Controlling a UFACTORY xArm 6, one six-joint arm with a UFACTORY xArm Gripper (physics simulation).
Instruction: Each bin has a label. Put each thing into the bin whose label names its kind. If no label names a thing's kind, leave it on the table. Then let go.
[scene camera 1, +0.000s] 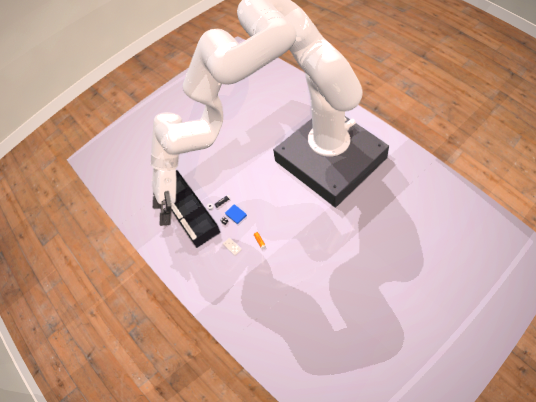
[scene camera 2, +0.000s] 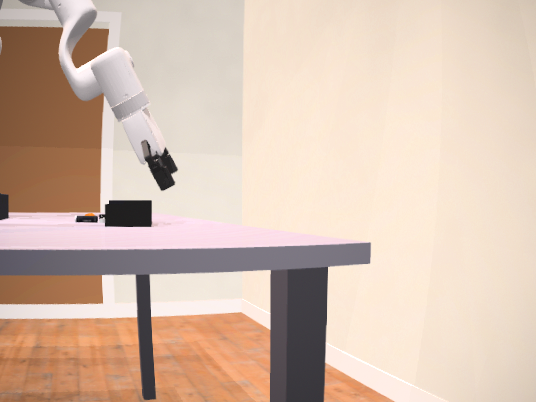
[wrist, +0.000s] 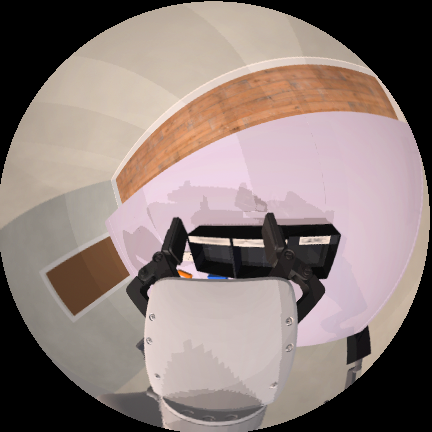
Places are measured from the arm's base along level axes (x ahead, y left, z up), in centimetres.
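Pixels of known places: gripper, fingertip midpoint: (scene camera 1: 161, 216) (scene camera 2: 170, 180) (wrist: 222, 223); arm's base, origin of the base link: (scene camera 1: 329, 140).
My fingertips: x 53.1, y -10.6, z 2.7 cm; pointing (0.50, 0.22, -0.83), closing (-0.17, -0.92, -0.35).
Note:
For each thing: its top centre in the pictures, then the offset to it from my fingertips. "*": a spot on its surface instead. Level surfaces: height alone.
- black three-compartment bin, middle of its top: (wrist: 258, 262) (scene camera 2: 131, 200) (scene camera 1: 183, 202) dx -8.2, dy -2.3, dz -4.1 cm
- blue square, surface spot: (wrist: 217, 276) (scene camera 1: 229, 216) * dx -16.3, dy +8.6, dz -7.9 cm
- orange cylinder, middle of its top: (scene camera 2: 90, 213) (scene camera 1: 259, 239) (wrist: 182, 275) dx -17.9, dy +20.4, dz -7.3 cm
- cream dotted tile, middle of its top: (wrist: 185, 256) (scene camera 1: 231, 246) dx -11.1, dy +16.5, dz -8.0 cm
- black bar-like thing, middle of its top: (scene camera 2: 86, 215) (scene camera 1: 221, 199) dx -17.8, dy +2.7, dz -7.3 cm
- small white round thing, middle of its top: (scene camera 1: 210, 205) dx -14.1, dy +1.5, dz -7.9 cm
- small black-and-white thing, middle of its top: (scene camera 1: 223, 219) dx -14.3, dy +8.6, dz -7.1 cm
- pale table, its level: dz -8.7 cm
A black three-compartment bin (scene camera 1: 208, 238) (scene camera 2: 128, 213) (wrist: 310, 231) stands on the table. Its pale labels (wrist: 209, 240) (wrist: 314, 240) have words too blurred to read. Beside it lie a blue square (scene camera 1: 236, 214) (wrist: 217, 276), an orange cylinder (scene camera 1: 259, 240) (scene camera 2: 89, 215) (wrist: 185, 274) with a pale end, a cream dotted tile (scene camera 1: 232, 246) (wrist: 187, 256), a black bar-like thing (scene camera 1: 222, 202) (scene camera 2: 86, 219), a small white round thing (scene camera 1: 210, 206) and a small black-and-white thing (scene camera 1: 224, 220). My gripper (scene camera 1: 161, 212) (scene camera 2: 167, 179) (wrist: 222, 223) is open and empty, above and to the outer side of the bin.
The pale table (scene camera 1: 300, 280) (scene camera 2: 240, 240) carries the arm's dark base block (scene camera 1: 305, 167) behind the loose things. The table's long edge runs past the bin's outer side. The arm arches over the table and partly hides the bin's far end in scene camera 1.

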